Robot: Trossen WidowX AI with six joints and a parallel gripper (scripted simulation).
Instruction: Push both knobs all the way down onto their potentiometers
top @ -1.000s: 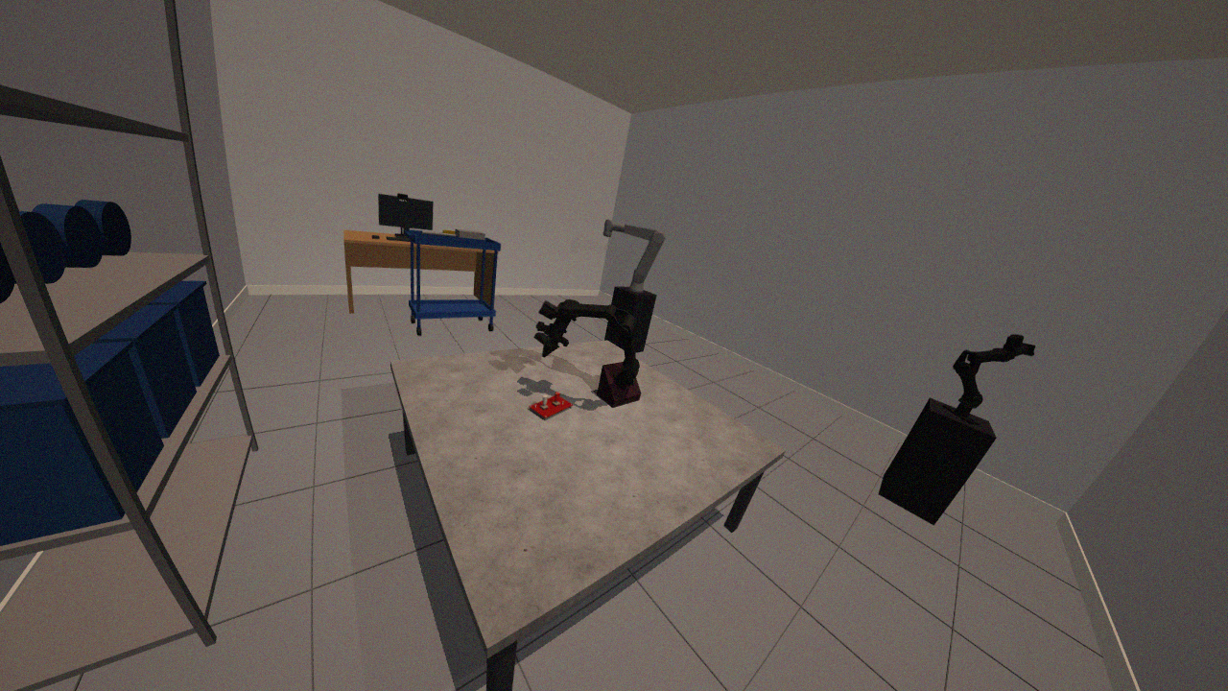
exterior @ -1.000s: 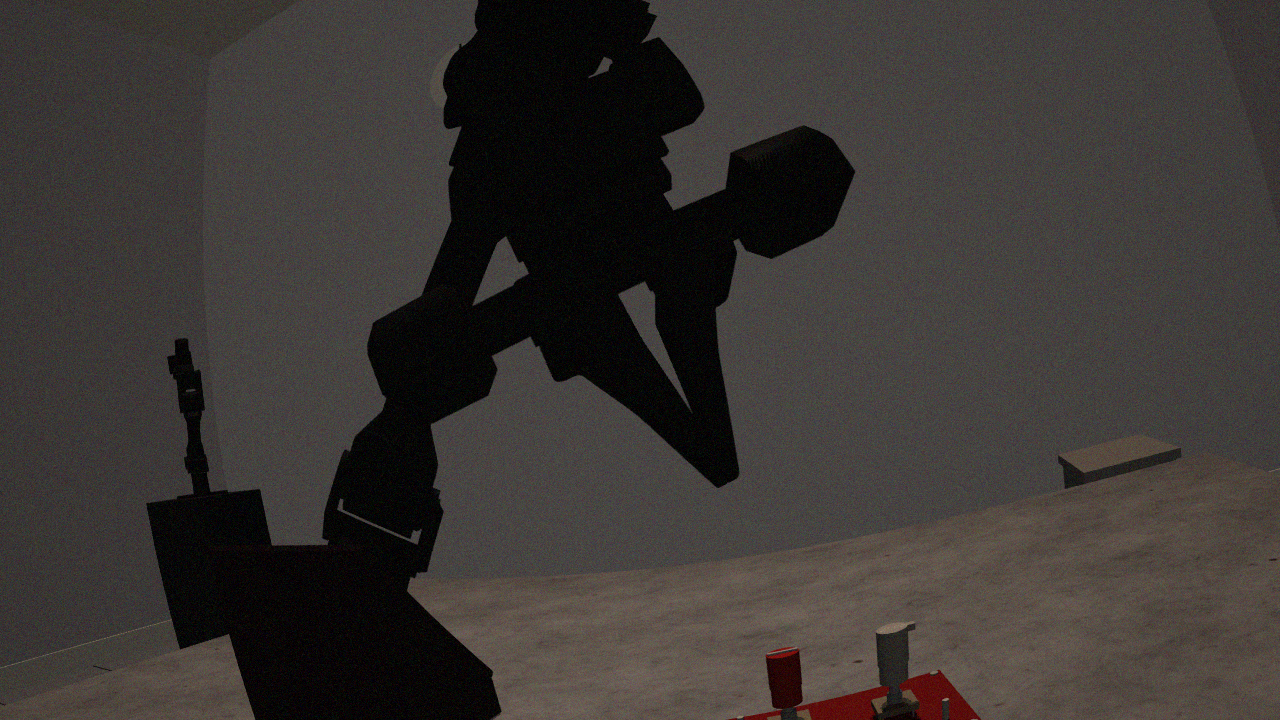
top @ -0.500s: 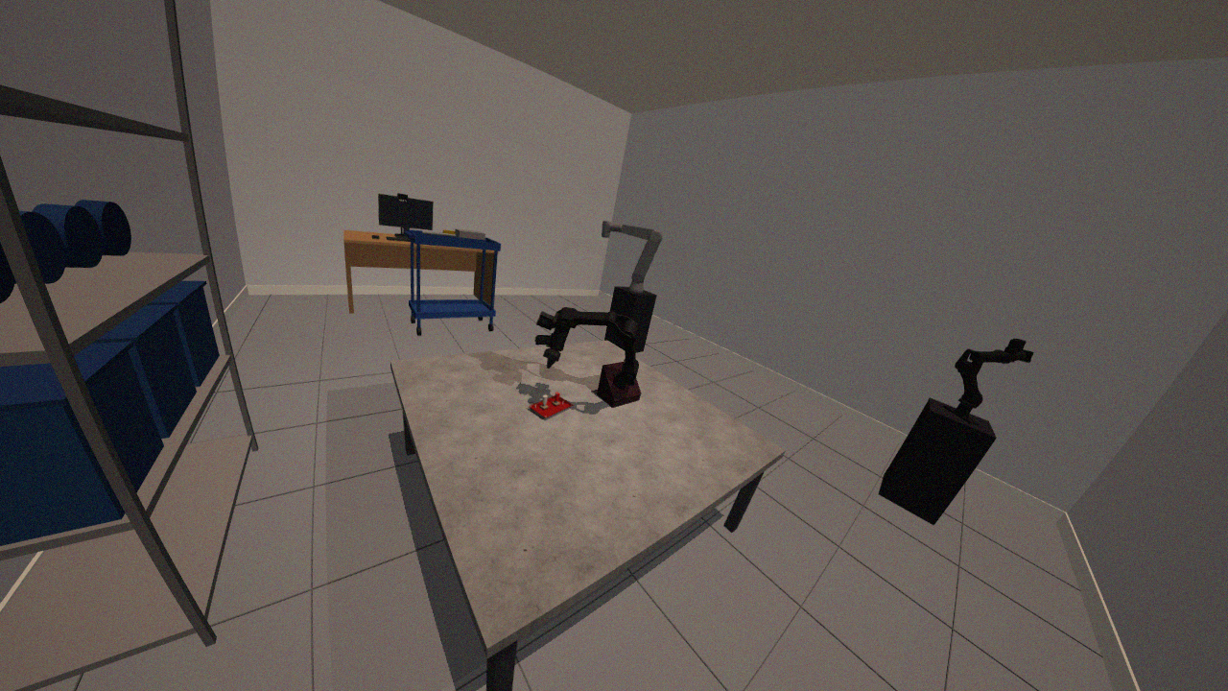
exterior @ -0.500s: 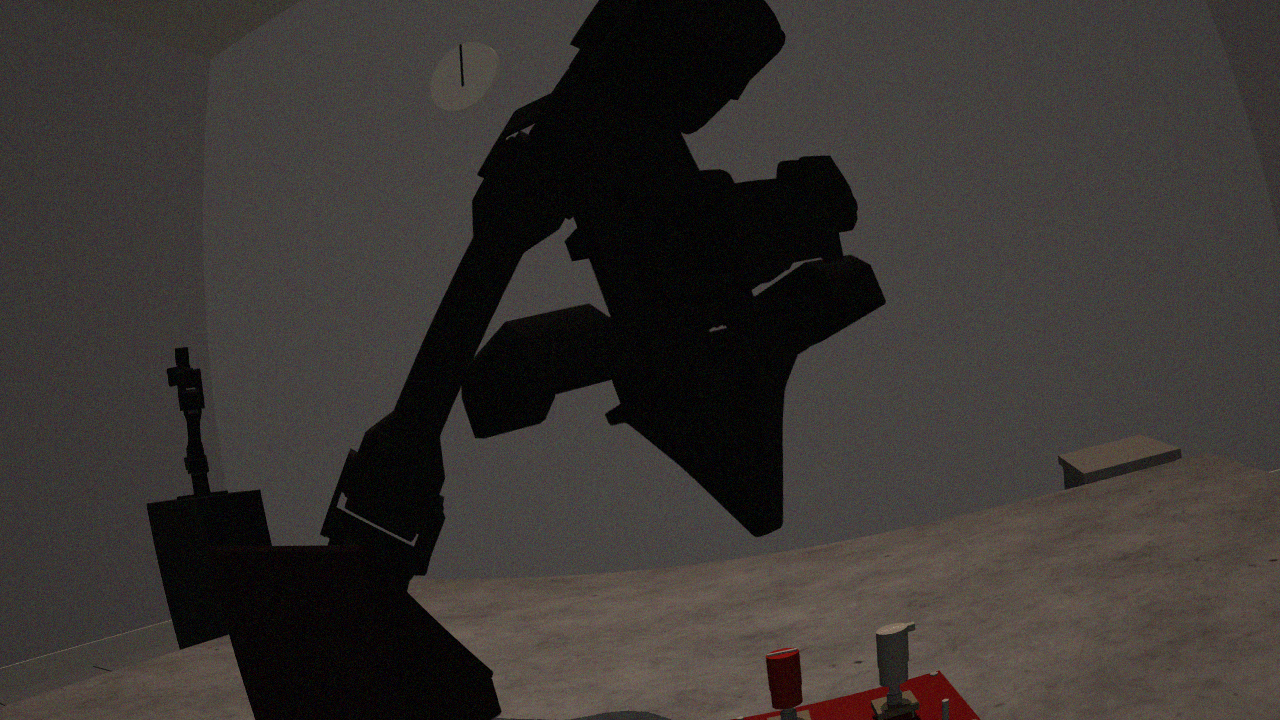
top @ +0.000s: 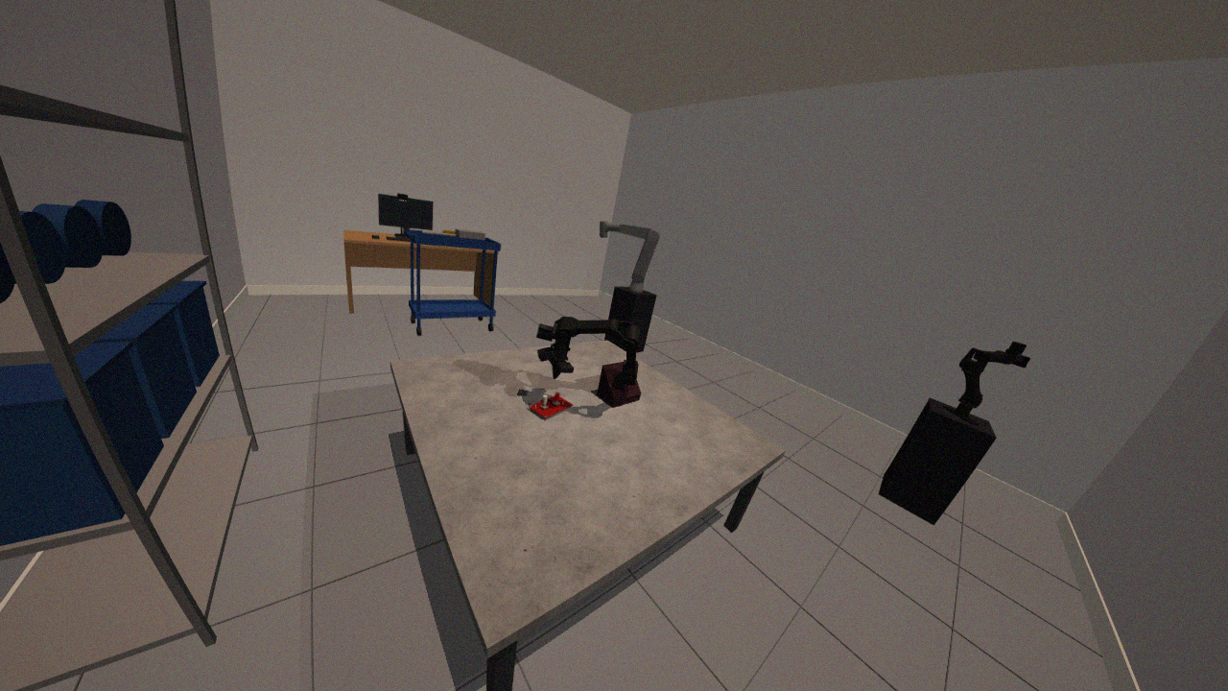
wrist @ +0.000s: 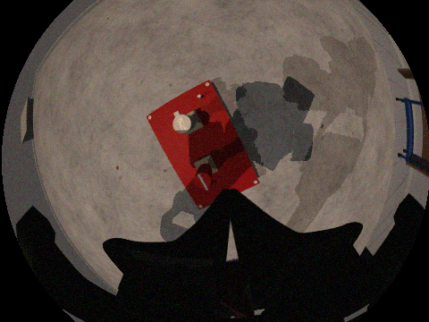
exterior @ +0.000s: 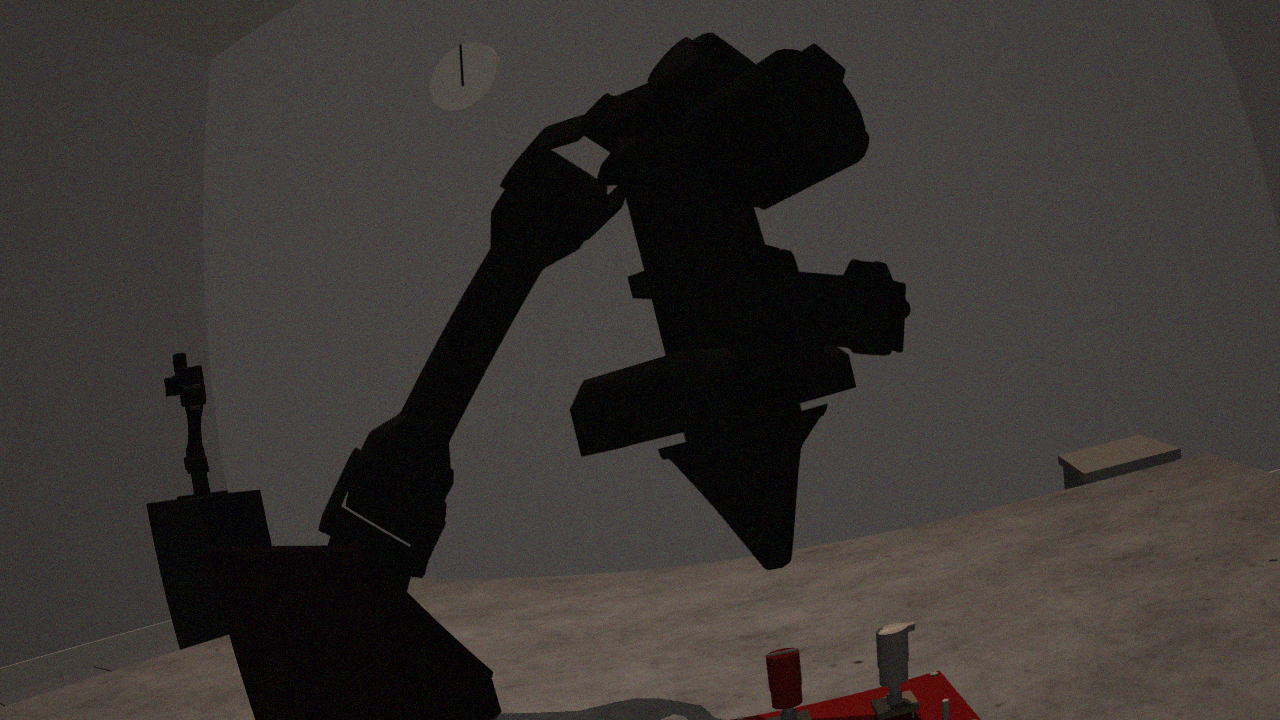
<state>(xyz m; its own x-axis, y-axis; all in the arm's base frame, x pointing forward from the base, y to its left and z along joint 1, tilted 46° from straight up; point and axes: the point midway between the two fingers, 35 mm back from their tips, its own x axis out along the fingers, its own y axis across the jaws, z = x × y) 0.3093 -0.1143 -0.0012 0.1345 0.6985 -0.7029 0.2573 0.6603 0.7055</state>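
My gripper tip is now 1 cm past the red knob, 3 cm to the right of it and 7 cm above it. Round my gripper tip: grey knob 6 cm ahead, 3 cm to the left, 7 cm below.
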